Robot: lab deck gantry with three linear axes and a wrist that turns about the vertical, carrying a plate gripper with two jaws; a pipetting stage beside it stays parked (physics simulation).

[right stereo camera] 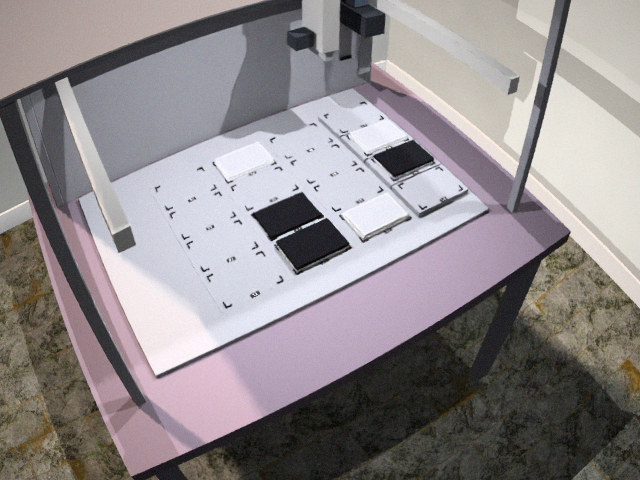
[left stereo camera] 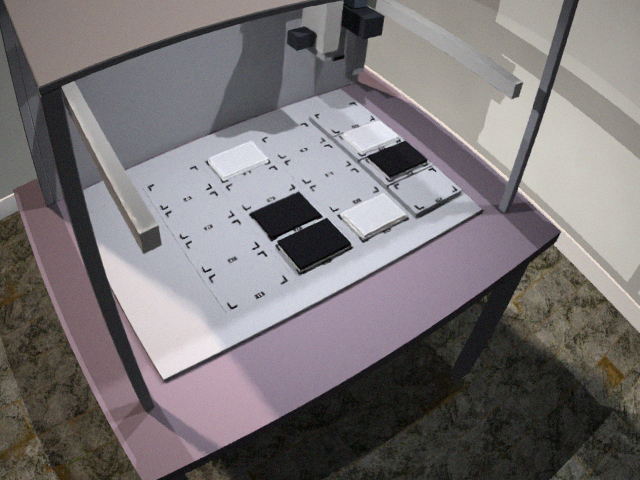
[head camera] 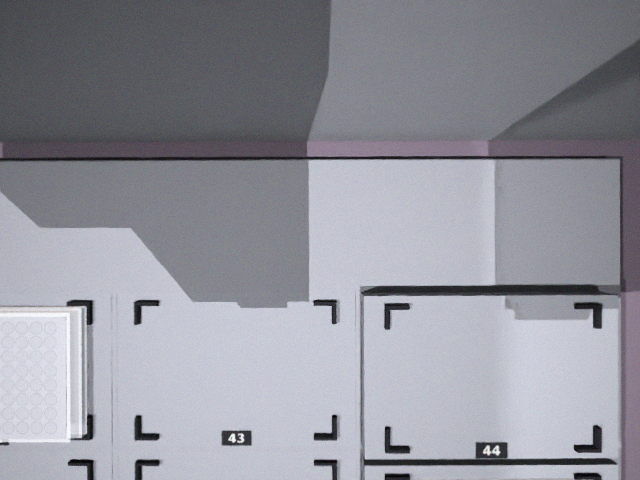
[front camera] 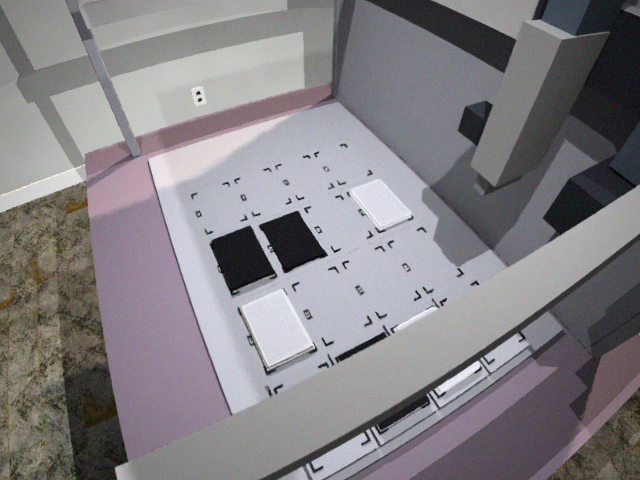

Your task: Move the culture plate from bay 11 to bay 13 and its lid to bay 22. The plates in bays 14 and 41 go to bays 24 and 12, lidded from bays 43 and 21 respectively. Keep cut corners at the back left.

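Frame: origin at the robot's base, x ahead, y left, z up, level; metres.
Seen in the pictures: gripper, fingertip midpoint: (right stereo camera: 354, 65) (left stereo camera: 347, 65); robot's base at its link origin: (right stereo camera: 226, 306) (left stereo camera: 231, 307) (front camera: 192, 195).
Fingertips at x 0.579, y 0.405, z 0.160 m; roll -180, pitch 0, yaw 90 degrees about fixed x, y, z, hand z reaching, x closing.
Pixels of each thing's middle, then the offset from my fingertips to it. "pt": a spot on its surface instead.
- white culture plate at the middle of its body: (front camera: 275, 327) (right stereo camera: 375, 215) (left stereo camera: 374, 215) dx -0.187, dy -0.362, dz -0.153 m
- bay 42 at a spot on its surface: (head camera: 33, 374) (front camera: 391, 212) pt dx -0.312, dy -0.039, dz -0.146 m
- raised bay 34 at a spot on its surface: (right stereo camera: 378, 136) (left stereo camera: 371, 137) pt dx -0.030, dy -0.157, dz -0.131 m
The white culture plate (front camera: 278, 328) (left stereo camera: 373, 214) (right stereo camera: 375, 214) sits unlidded in bay 13. Its black lid (front camera: 293, 240) (left stereo camera: 285, 213) (right stereo camera: 287, 213) lies flat in bay 22. A black-lidded plate (front camera: 242, 260) (left stereo camera: 313, 245) (right stereo camera: 312, 244) is in bay 12. Another black-lidded plate (left stereo camera: 398, 158) (right stereo camera: 403, 158) is in raised bay 24, partly behind the beam in the front view. Bays 11, 14, 21, 41 and 43 hold no plate or lid. My gripper's dark body is high at the back right, away from the plates; its jaws do not show clearly. Cut corners are too small to tell.
White plates stand in bay 42 (front camera: 382, 204) (head camera: 33, 374) (left stereo camera: 237, 160) and raised bay 34 (left stereo camera: 370, 136) (right stereo camera: 378, 136). The parked pipetting stage (front camera: 527, 108) (left stereo camera: 328, 31) (right stereo camera: 320, 28) hangs at the back right. A grey beam (front camera: 387, 377) crosses the front view.
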